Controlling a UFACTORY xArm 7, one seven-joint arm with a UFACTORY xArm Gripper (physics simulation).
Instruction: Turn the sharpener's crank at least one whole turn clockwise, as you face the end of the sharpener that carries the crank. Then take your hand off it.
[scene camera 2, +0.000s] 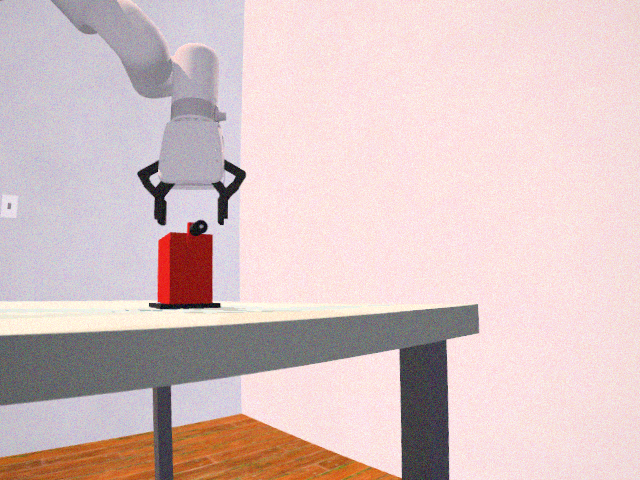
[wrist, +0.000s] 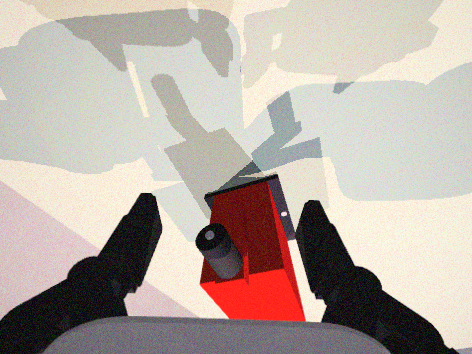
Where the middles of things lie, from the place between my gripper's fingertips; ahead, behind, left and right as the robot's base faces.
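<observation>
There's a red sharpener (scene camera 2: 185, 262) that's 60 mm ahead of my hand, 100 mm to the left of it and 60 mm below it, and the black crank knob (wrist: 220, 252) is 20 mm to the left of my hand and 30 mm ahead of it.
</observation>
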